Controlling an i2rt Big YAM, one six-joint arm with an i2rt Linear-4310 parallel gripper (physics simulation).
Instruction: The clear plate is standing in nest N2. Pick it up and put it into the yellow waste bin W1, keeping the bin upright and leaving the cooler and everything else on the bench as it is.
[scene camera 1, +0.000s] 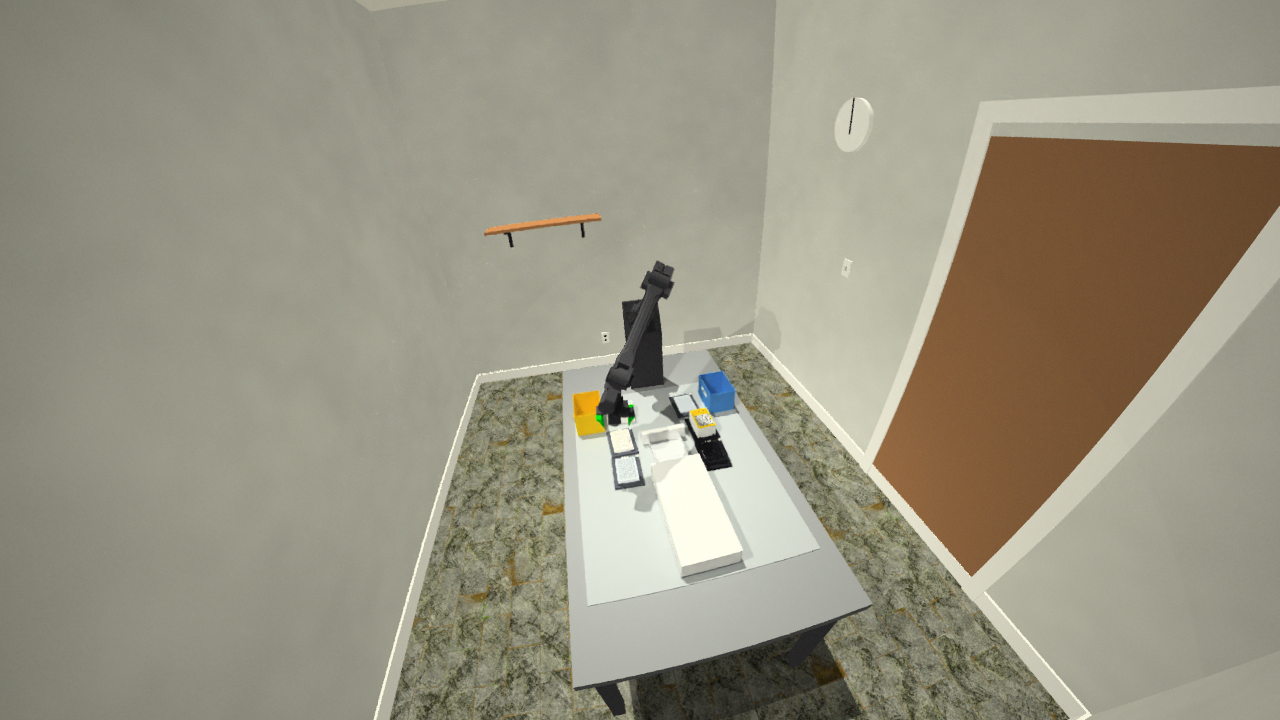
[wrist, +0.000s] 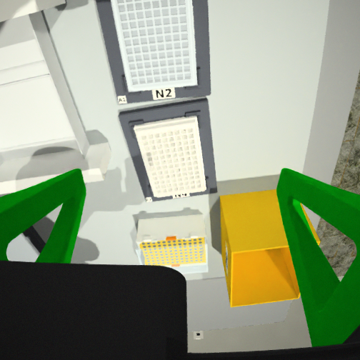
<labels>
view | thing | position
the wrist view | my gripper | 181, 179
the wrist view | yellow waste bin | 258, 268
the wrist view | cream plate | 170, 148
</labels>
